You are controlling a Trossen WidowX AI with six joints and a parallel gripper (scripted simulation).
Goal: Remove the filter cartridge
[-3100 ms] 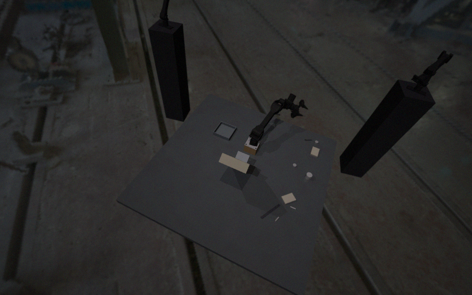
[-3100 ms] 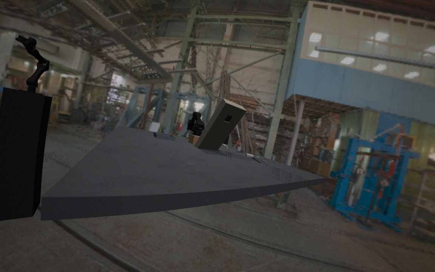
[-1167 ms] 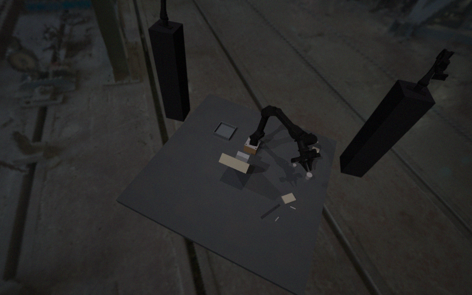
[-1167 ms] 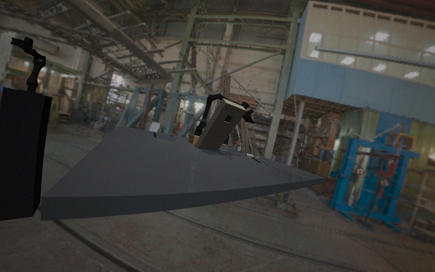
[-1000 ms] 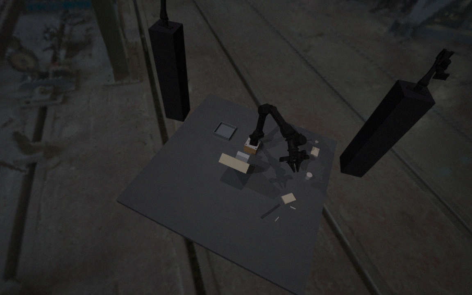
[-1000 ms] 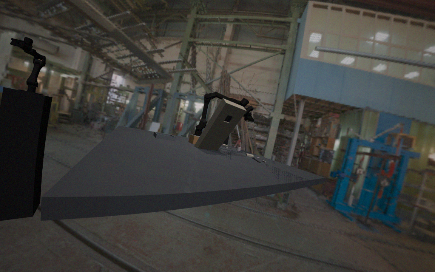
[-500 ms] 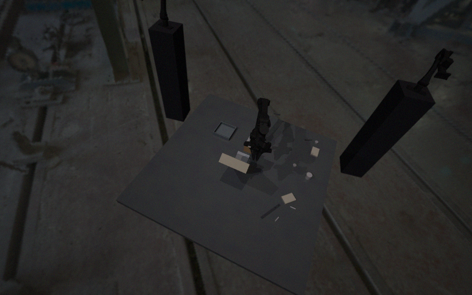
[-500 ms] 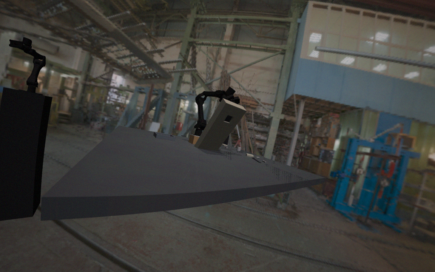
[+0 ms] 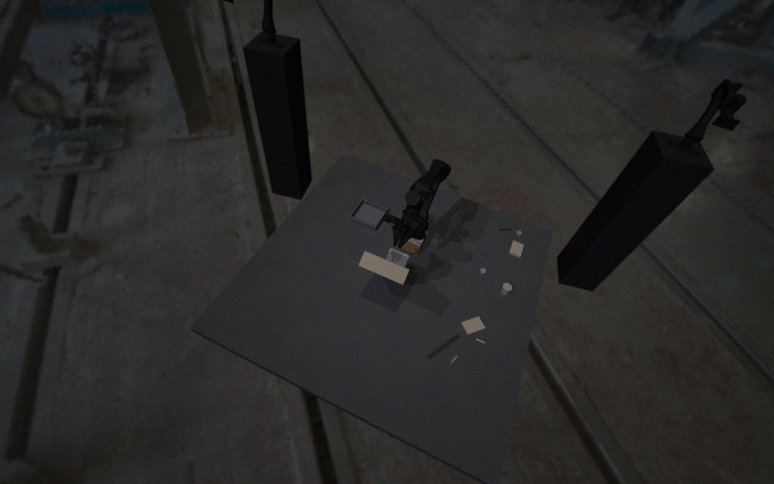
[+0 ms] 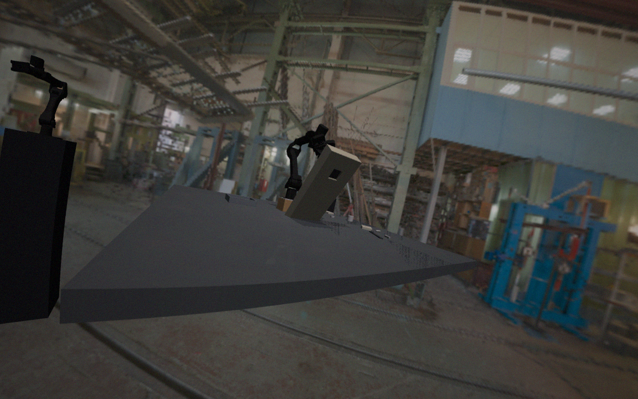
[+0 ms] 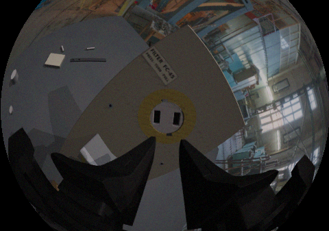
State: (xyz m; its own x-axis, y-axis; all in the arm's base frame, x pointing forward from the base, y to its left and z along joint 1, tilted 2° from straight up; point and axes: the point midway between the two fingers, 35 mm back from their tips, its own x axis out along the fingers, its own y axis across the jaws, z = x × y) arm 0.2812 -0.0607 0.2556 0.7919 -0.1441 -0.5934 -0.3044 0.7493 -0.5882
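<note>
The round filter cartridge is 6 cm ahead of my gripper tip, 5 cm below it and 1 cm to the right of it. Round my gripper tip: grey square tray 41 cm behind, 31 cm below, 21 cm to the right.
</note>
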